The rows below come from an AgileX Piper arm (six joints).
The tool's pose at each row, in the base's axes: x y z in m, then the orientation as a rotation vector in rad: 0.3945 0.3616 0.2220 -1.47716 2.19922 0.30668; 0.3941 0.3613 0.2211 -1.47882 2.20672 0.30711; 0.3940 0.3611 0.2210 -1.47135 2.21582 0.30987; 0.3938 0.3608 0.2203 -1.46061 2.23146 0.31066; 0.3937 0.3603 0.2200 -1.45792 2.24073 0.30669; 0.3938 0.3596 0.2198 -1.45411 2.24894 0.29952; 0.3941 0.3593 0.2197 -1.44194 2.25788 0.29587; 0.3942 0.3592 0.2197 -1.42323 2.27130 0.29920; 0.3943 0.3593 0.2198 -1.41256 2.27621 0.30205; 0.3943 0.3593 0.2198 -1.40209 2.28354 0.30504; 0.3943 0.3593 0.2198 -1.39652 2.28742 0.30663; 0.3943 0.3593 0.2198 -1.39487 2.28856 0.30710
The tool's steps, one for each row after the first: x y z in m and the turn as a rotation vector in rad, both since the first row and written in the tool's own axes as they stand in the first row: 0.0008 0.0003 0.0005 -0.00321 0.00614 0.00273; 0.0011 0.0003 0.0005 -0.00451 0.00855 0.01146; 0.0017 0.0005 0.0009 -0.00518 0.01496 0.02462; 0.0023 0.0004 0.0010 -0.00433 0.02183 0.02964; 0.0029 0.0000 0.0009 -0.00070 0.02844 0.03418; 0.0031 -0.0004 0.0009 0.00397 0.03076 0.04415; 0.0032 -0.0005 0.0009 0.00551 0.03139 0.06094; 0.0030 -0.0006 0.0009 0.00661 0.02947 0.06944; 0.0030 -0.0006 0.0009 0.00675 0.02944 0.07896; 0.0030 -0.0006 0.0009 0.00682 0.02942 0.08402; 0.0030 -0.0006 0.0009 0.00685 0.02942 0.08552
